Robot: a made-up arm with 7 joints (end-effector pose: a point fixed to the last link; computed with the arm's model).
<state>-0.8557 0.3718 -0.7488 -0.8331 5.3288 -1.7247 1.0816</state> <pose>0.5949 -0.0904 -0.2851 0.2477 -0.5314 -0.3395 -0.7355</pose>
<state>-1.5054 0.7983 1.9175 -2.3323 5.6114 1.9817 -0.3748</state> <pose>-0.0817 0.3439 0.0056 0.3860 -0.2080 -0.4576 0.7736</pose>
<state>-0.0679 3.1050 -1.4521 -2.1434 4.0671 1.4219 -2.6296</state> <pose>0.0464 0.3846 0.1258 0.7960 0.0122 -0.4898 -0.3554</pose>
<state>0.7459 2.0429 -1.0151 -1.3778 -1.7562 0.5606 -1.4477</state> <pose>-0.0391 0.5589 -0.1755 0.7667 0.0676 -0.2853 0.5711</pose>
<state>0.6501 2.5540 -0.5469 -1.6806 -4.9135 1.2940 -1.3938</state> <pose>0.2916 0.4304 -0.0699 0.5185 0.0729 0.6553 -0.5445</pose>
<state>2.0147 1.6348 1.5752 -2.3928 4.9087 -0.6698 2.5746</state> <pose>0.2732 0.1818 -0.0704 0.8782 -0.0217 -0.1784 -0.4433</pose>
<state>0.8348 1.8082 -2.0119 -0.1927 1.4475 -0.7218 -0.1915</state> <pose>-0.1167 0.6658 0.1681 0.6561 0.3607 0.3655 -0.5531</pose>
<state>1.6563 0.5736 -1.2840 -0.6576 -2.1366 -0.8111 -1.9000</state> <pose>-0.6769 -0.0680 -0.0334 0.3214 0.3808 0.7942 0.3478</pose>
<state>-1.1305 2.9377 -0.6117 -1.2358 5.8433 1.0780 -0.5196</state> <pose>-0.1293 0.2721 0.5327 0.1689 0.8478 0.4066 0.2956</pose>
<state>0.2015 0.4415 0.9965 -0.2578 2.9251 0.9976 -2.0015</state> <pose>-0.0898 0.3603 -0.5894 0.5289 0.0981 -0.6592 0.5254</pose>
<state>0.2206 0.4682 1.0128 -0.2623 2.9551 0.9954 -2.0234</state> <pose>-0.1020 0.3772 -0.5766 0.5206 0.1252 -0.6664 0.5190</pose>
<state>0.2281 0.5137 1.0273 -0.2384 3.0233 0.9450 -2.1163</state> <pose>-0.1115 0.3970 -0.5615 0.5190 0.1841 -0.6529 0.5201</pose>
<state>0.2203 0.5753 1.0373 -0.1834 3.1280 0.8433 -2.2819</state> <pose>-0.1161 0.4168 -0.5458 0.5262 0.2646 -0.6084 0.5320</pose>
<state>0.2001 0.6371 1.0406 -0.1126 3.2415 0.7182 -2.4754</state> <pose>-0.1154 0.4315 -0.5330 0.5429 0.3338 -0.5393 0.5505</pose>
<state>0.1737 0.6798 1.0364 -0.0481 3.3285 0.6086 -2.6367</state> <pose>-0.1099 0.4371 -0.5274 0.5658 0.3692 -0.4707 0.5674</pose>
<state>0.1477 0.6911 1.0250 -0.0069 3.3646 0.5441 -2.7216</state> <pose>-0.1013 0.4322 -0.5312 0.5881 0.3730 -0.4270 0.5768</pose>
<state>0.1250 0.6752 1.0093 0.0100 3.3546 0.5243 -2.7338</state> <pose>-0.0907 0.4194 -0.5424 0.6052 0.3592 -0.4107 0.5796</pose>
